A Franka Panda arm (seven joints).
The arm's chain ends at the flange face. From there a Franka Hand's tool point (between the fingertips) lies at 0.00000 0.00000 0.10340 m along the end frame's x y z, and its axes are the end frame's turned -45 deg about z.
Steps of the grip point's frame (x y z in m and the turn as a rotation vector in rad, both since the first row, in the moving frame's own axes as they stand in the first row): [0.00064, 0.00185, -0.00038, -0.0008, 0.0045, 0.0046]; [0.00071, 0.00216, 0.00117, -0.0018, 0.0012, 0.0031]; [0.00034, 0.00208, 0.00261, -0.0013, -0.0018, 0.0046]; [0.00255, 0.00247, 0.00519, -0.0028, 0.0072, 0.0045]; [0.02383, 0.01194, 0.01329, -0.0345, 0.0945, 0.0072]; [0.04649, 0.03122, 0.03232, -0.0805, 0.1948, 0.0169]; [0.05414, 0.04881, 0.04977, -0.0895, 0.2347, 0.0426]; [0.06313, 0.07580, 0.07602, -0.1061, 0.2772, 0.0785]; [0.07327, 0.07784, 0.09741, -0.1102, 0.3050, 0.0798]
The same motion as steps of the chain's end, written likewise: [0.00137, 0.00113, -0.00038, 0.0026, 0.0037, 0.0046]; [0.00181, 0.00098, 0.00117, -0.0004, 0.0021, 0.0031]; [0.00175, 0.00100, 0.00261, -0.0022, -0.0004, 0.0046]; [0.00282, 0.00026, 0.00519, 0.0031, 0.0071, 0.0045]; [0.01586, -0.00406, 0.01381, 0.0424, 0.0912, 0.0072]; [0.03490, -0.00267, 0.03461, 0.0808, 0.1947, 0.0169]; [0.04912, 0.00623, 0.05301, 0.1027, 0.2292, 0.0426]; [0.07016, 0.02018, 0.08054, 0.1210, 0.2710, 0.0785]; [0.07649, 0.01601, 0.10280, 0.1377, 0.2936, 0.0798]
